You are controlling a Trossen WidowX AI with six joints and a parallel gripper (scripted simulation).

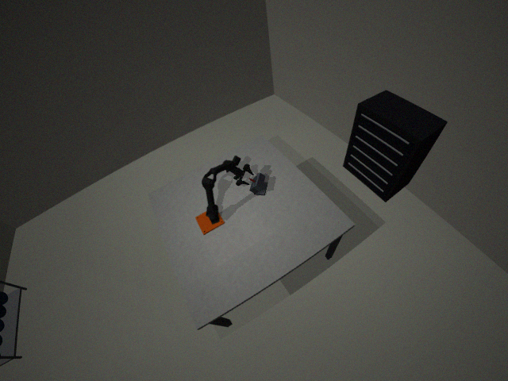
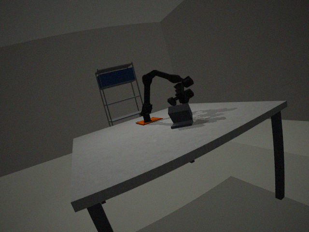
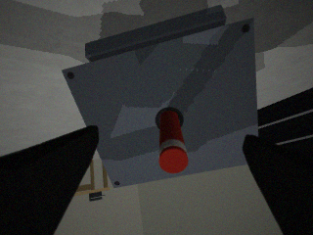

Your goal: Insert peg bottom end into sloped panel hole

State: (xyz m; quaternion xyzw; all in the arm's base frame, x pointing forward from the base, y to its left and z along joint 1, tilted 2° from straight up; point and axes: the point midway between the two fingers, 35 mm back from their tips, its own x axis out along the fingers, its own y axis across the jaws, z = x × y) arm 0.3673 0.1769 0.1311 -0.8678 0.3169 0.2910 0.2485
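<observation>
Now: gripper tip right at the red peg. The rest, counted from my gripper tip: grey sloped panel: 40 mm ahead, 30 mm to the right, 40 mm below.
</observation>
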